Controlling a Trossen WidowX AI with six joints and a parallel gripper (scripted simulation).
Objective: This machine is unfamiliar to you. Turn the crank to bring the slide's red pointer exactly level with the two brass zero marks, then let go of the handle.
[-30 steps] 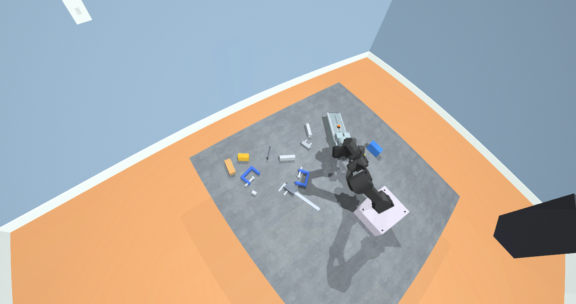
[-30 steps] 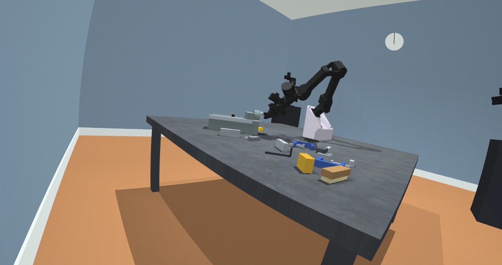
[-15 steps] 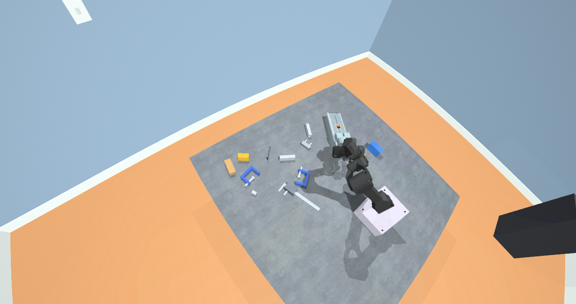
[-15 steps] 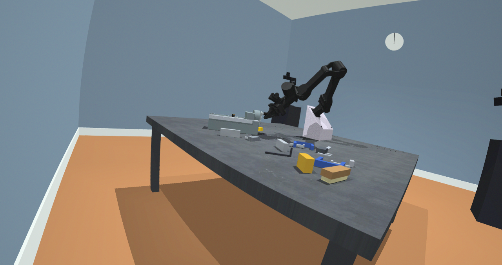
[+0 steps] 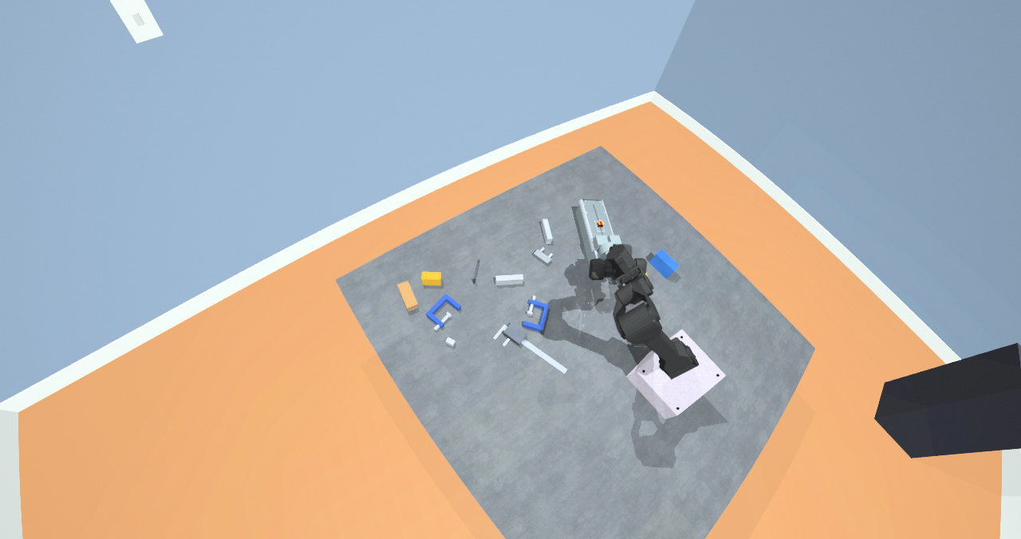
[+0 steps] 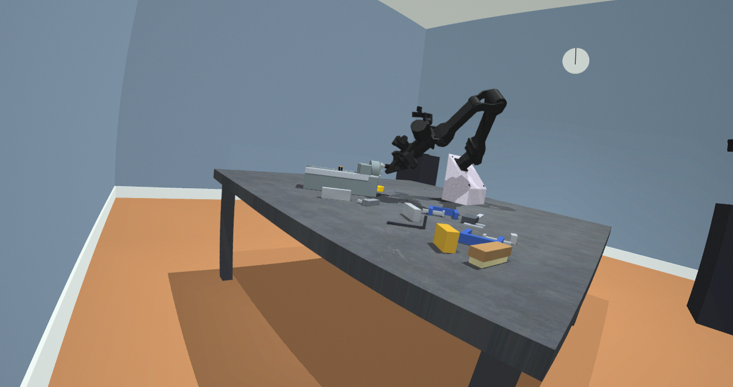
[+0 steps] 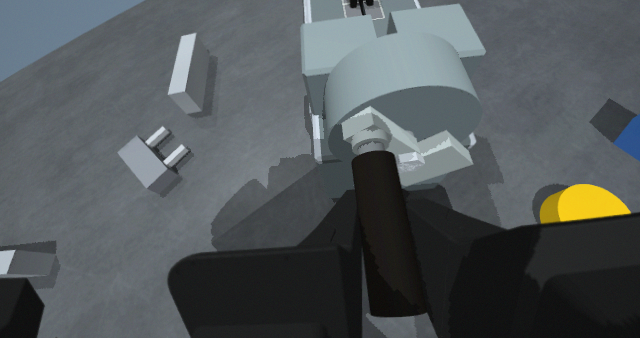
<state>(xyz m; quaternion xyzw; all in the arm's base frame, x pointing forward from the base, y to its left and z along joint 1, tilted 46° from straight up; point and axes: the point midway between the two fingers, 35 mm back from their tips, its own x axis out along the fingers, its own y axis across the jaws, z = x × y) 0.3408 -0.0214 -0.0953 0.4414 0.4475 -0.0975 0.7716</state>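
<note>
The dark handle is 2 cm above my gripper tip, 1 cm to the left of it and 1 cm behind it. Round my gripper tip: red pointer 13 cm ahead, 11 cm to the right, 1 cm below; yellow round piece 13 cm to the right, 10 cm behind, 8 cm below; pronged grey block 17 cm ahead, 11 cm to the left, 8 cm below.
</note>
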